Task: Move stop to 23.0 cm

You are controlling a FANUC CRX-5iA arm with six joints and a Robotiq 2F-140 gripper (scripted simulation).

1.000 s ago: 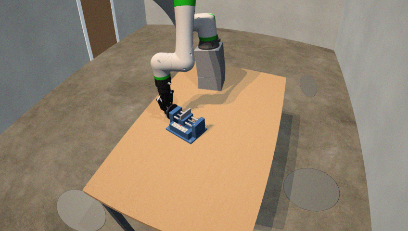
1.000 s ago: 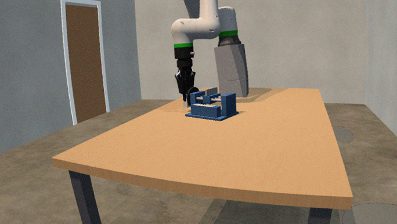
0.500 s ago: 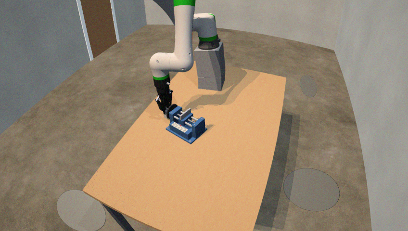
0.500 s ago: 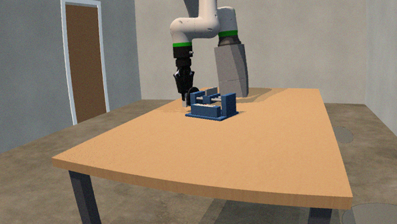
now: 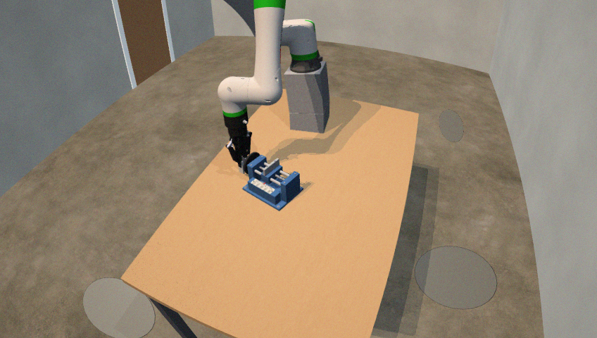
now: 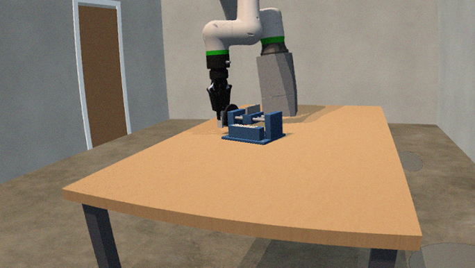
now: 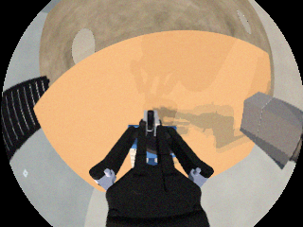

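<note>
The black handwheel lies 2 cm to the left of my hand and 1 cm below it. Also, from my hand: grey stop plate (14 cm to the left, 3 cm ahead, 3 cm above).
</note>
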